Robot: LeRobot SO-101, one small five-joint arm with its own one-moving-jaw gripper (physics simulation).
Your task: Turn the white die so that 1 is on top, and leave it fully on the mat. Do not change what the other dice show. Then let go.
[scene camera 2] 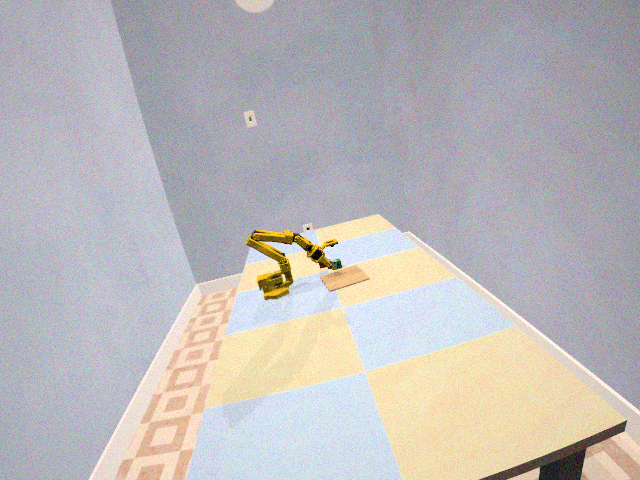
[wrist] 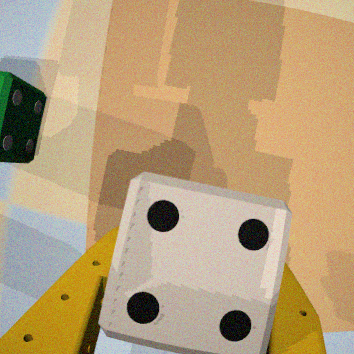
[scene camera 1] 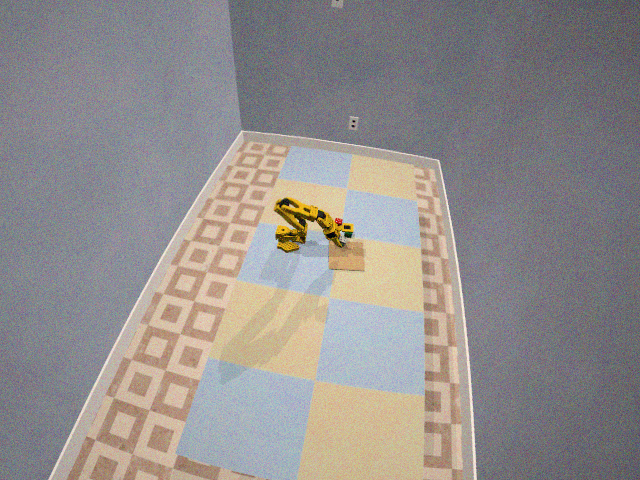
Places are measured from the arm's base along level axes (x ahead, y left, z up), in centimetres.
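Pixels of known places: hand at its tool point: [scene camera 2: 331,265] [wrist: 132,244] [scene camera 1: 341,240]; arm's base at its link origin: [scene camera 2: 282,291] [scene camera 1: 294,243].
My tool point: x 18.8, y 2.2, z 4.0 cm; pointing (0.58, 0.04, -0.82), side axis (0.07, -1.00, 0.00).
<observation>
For each thing: its middle in the pictures, then the offset to it from my tool point. Level surfaces: height alone.
- white die at the middle of its body: [wrist: 193,262] dz +1.1, dx +0.2, dy -1.4 cm
- tan mat at the middle of its body: [wrist: 269,168] [scene camera 2: 343,277] [scene camera 1: 346,255] dz -3.9, dx +3.0, dy -4.3 cm
- green die at the middle of its body: [scene camera 2: 336,263] [scene camera 1: 348,232] dz -2.6, dx +2.5, dy +6.7 cm
- red die at the middle of its body: [scene camera 2: 322,262] [scene camera 1: 338,223] dz -2.6, dx -2.4, dy +11.4 cm
- yellow checkered table at its surface level: dz -4.1 cm
The white die [wrist: 190,270] shows its four-pip face to the wrist camera, pinched between the yellow jaws. My gripper [wrist: 202,257] [scene camera 1: 343,244] [scene camera 2: 334,267] is shut on the white die, at the far edge of the tan mat [scene camera 1: 351,262] [scene camera 2: 345,280] [wrist: 320,110]. The die is small and largely hidden in the scene views; its top face and exact height over the mat cannot be told. The green die [wrist: 25,120] [scene camera 1: 348,234] [scene camera 2: 339,262] is off the mat, beyond its far edge, with four pips facing the wrist camera.
A red die [scene camera 1: 338,221] [scene camera 2: 322,265] stands off the mat, behind the gripper and partly hidden in the second scene view. The arm's yellow base [scene camera 1: 289,235] [scene camera 2: 273,285] stands left of the mat on the blue and yellow checkered table [scene camera 1: 372,341] [scene camera 2: 423,330].
</observation>
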